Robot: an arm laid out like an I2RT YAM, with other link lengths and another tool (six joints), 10 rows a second.
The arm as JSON. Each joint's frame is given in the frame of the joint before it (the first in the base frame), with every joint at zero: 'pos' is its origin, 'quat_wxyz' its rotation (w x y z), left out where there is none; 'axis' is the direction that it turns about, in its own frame. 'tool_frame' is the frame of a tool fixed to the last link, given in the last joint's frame.
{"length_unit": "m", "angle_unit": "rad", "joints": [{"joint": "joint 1", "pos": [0.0, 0.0, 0.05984], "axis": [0.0, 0.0, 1.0]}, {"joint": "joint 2", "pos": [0.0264, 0.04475, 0.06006], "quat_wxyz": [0.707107, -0.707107, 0.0, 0.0], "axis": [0.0, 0.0, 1.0]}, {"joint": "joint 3", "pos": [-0.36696, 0.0, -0.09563], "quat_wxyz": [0.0, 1.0, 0.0, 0.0], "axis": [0.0, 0.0, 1.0]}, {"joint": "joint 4", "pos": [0.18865, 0.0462, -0.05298], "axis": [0.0, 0.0, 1.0]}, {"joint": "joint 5", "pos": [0.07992, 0.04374, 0.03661], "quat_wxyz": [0.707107, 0.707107, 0.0, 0.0], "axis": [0.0, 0.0, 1.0]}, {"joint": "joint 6", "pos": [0.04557, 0.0, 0.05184], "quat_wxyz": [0.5, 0.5, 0.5, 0.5], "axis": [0.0, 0.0, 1.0]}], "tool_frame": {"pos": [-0.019, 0.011, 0.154], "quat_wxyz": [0.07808, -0.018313, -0.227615, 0.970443]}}
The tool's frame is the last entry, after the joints.
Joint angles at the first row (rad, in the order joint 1, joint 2, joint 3, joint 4, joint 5, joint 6):
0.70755, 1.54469, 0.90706, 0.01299, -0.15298, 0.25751
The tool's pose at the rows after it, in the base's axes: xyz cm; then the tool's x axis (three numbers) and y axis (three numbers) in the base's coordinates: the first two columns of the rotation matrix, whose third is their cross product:
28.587 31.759 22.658 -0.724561 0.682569 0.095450 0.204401 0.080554 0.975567
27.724 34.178 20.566 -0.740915 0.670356 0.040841 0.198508 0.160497 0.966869
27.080 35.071 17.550 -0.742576 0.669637 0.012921 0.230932 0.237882 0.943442
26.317 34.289 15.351 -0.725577 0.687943 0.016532 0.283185 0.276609 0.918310
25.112 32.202 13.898 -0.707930 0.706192 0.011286 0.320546 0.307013 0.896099
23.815 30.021 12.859 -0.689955 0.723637 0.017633 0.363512 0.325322 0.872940
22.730 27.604 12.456 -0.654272 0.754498 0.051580 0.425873 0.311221 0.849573
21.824 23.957 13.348 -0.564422 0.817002 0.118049 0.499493 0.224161 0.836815
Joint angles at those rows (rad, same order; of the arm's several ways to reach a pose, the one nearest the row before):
0.85722, 1.60071, 0.94319, -0.00007, -0.02541, 0.26182
0.94497, 1.66888, 0.97603, -0.02350, 0.05595, 0.26333
0.98591, 1.73762, 0.98629, -0.05165, 0.09451, 0.27653
0.99551, 1.76177, 0.96089, -0.07308, 0.10581, 0.31166
0.99863, 1.74169, 0.89758, -0.08574, 0.11888, 0.33687
0.99489, 1.71268, 0.83863, -0.10589, 0.11679, 0.36376
0.96824, 1.66904, 0.78917, -0.13882, 0.09040, 0.40355
0.90556, 1.56412, 0.72425, -0.18046, 0.05624, 0.47857

